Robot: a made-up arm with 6 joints. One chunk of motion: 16 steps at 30 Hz.
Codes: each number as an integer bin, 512 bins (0 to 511) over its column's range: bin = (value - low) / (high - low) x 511, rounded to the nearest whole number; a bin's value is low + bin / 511 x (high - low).
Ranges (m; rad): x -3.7..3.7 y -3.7..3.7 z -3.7..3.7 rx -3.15..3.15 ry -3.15..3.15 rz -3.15..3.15
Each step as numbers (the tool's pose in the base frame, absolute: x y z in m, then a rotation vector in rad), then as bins.
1 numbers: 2.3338 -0.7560 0.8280 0.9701 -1.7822 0.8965
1 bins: 417 203 313 334 111 328
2 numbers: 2.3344 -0.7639 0.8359 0.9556 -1.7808 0.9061
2 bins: 417 203 313 333 111 329
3 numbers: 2.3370 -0.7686 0.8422 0.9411 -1.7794 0.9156
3 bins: 417 202 314 332 111 330
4 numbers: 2.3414 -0.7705 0.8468 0.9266 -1.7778 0.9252
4 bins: 417 202 314 331 111 331
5 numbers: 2.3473 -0.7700 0.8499 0.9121 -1.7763 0.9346
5 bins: 418 202 314 329 111 331
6 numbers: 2.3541 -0.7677 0.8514 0.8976 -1.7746 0.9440
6 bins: 418 202 314 328 112 332
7 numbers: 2.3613 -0.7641 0.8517 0.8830 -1.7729 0.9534
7 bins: 419 203 314 327 112 333
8 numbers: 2.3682 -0.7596 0.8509 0.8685 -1.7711 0.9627
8 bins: 419 203 314 326 112 334
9 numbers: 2.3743 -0.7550 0.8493 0.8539 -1.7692 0.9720
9 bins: 419 203 314 325 112 334
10 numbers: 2.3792 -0.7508 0.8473 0.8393 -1.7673 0.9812
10 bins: 420 204 314 324 112 335
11 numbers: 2.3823 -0.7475 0.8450 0.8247 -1.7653 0.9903
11 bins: 420 204 314 322 112 336
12 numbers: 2.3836 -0.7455 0.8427 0.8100 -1.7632 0.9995
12 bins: 420 204 314 321 112 337
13 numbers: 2.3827 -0.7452 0.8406 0.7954 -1.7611 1.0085
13 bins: 420 204 314 320 113 337
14 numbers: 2.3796 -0.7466 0.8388 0.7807 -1.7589 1.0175
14 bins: 420 204 313 319 113 338
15 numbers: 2.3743 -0.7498 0.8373 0.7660 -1.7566 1.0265
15 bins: 419 204 313 318 113 339
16 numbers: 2.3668 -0.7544 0.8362 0.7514 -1.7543 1.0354
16 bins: 419 203 313 316 113 339
